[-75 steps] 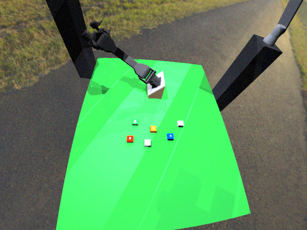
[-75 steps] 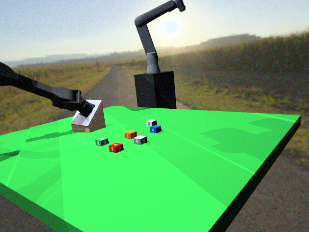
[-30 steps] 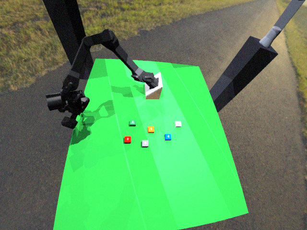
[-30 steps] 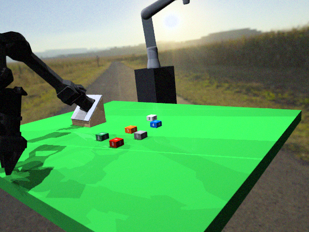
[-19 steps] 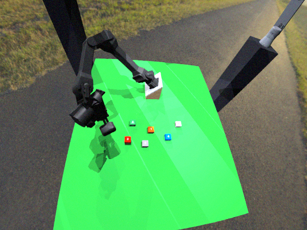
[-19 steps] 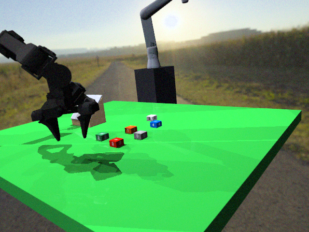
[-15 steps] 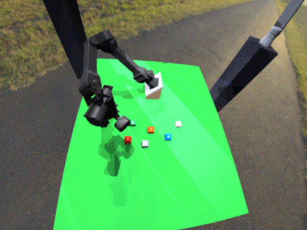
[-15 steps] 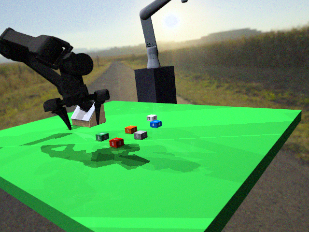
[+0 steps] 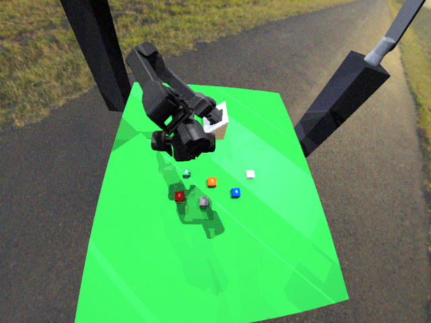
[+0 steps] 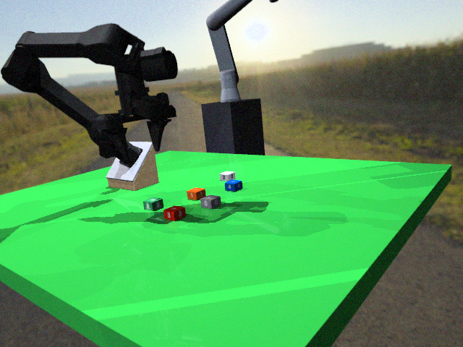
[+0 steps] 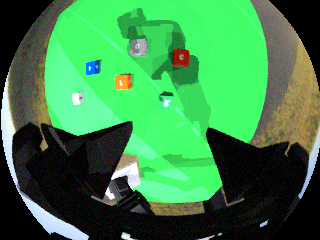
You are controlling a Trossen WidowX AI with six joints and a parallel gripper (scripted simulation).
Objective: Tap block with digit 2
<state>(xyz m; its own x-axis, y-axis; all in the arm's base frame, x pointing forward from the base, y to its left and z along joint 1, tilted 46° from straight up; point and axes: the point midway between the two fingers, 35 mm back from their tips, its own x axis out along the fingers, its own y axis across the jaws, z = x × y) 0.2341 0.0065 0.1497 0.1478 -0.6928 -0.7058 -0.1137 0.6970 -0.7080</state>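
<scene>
The white block lies 270 mm to the left of my gripper tip, 120 mm below it and 20 mm behind it. The rest, counted from my gripper tip: green block (120 mm below, 10 mm to the left); then orange 1 block (120 mm below, 110 mm to the left, 30 mm ahead); then red block (120 mm below, 100 mm ahead).
</scene>
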